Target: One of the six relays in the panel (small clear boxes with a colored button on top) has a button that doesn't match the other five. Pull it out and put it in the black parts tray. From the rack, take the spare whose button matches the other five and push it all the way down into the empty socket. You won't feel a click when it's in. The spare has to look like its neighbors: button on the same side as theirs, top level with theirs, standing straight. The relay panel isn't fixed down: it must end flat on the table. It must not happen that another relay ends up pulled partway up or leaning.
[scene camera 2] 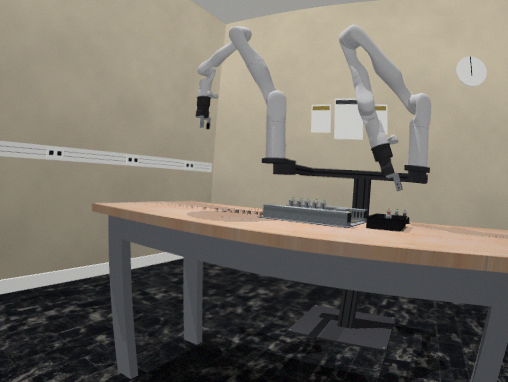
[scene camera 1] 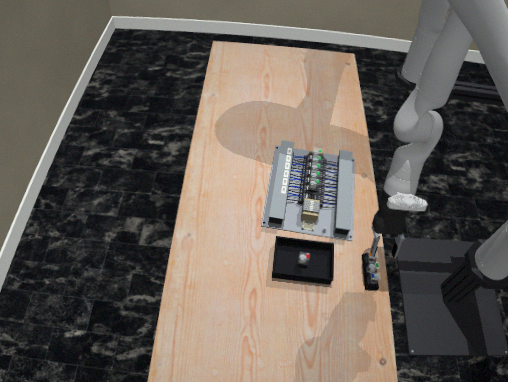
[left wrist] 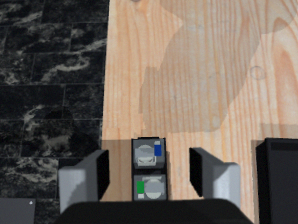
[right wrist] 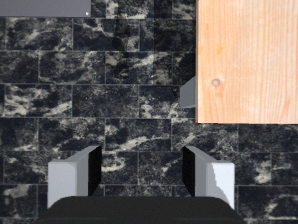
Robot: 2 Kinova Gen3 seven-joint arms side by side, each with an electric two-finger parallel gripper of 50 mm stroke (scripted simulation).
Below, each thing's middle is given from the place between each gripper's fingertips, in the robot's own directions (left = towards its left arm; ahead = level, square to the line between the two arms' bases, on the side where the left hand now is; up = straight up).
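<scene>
Black parts tray (scene camera 1: 320, 269), counted from my right hand: 460 mm ahead, 980 mm to the left, 390 mm below. With respect to the relay panel (scene camera 1: 299, 208), my right gripper stands 400 mm short of it, 730 mm to the right of it and 390 mm above it.
The relay panel, counted from my left hand, is 290 mm to the right, 130 mm ahead and 110 mm below. With respect to the black parts tray, my left gripper (scene camera 1: 383, 254) is 120 mm above it, 40 mm to the left of it and 190 mm short of it.
</scene>
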